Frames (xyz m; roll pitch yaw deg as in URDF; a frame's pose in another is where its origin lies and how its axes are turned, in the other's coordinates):
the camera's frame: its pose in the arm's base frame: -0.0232 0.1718 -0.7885 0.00 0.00 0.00
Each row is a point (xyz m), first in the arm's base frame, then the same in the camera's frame.
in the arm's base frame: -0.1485 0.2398 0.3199
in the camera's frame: -0.1253 0.0680 1.1084
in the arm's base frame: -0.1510 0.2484 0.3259
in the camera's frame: -0.1278 0.0766 1.1144
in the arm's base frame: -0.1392 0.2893 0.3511
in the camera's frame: -0.1160 0.1175 1.1396
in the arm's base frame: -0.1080 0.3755 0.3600
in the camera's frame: -0.0848 0.2037 1.1485
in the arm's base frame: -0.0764 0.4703 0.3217
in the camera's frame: -0.0532 0.2985 1.1102
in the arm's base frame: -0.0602 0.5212 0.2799
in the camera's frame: -0.0370 0.3494 1.0684
